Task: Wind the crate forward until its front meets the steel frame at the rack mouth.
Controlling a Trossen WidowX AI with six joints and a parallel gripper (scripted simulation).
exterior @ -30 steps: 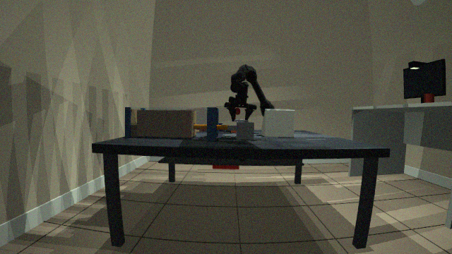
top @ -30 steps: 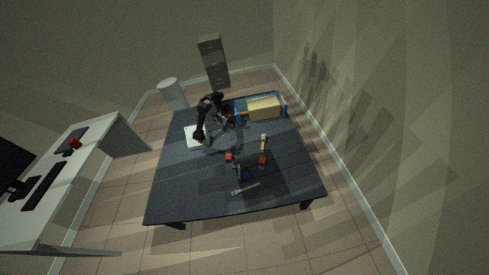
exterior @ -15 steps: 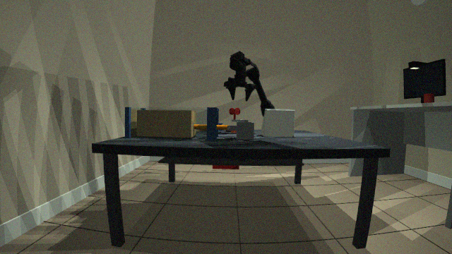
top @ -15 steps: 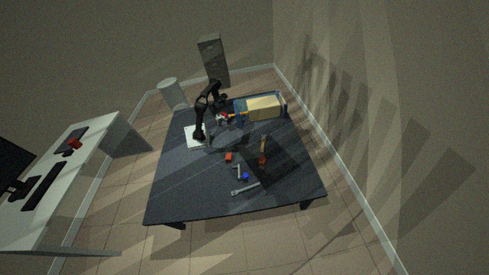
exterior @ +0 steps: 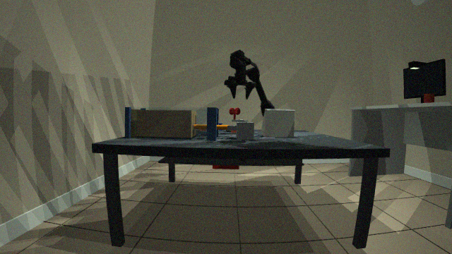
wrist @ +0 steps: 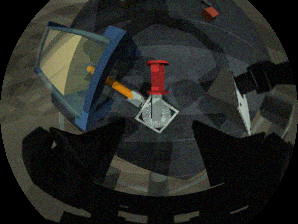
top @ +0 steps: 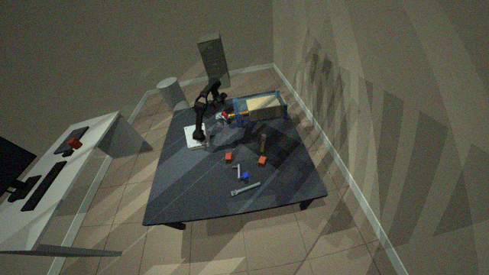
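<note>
My gripper tip is now 8 cm above the red knob, 5 cm to the left of it and 2 cm short of it. From my gripper tip the other things lie so: crank arm (11 cm below, 1 cm to the right, 1 cm ahead); then grey winch (19 cm below, 4 cm to the left, 4 cm behind); then blue frame (14 cm ahead, 11 cm below, 2 cm to the left).
</note>
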